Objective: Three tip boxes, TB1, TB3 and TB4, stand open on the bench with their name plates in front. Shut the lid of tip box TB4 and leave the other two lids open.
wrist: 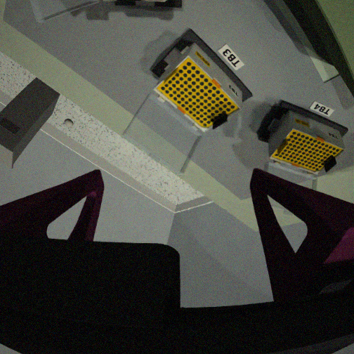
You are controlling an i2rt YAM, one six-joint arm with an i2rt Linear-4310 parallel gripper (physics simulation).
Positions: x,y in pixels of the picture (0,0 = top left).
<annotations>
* gripper: 176,177
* clear lid: 303,178
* clear lid: 156,128
</annotations>
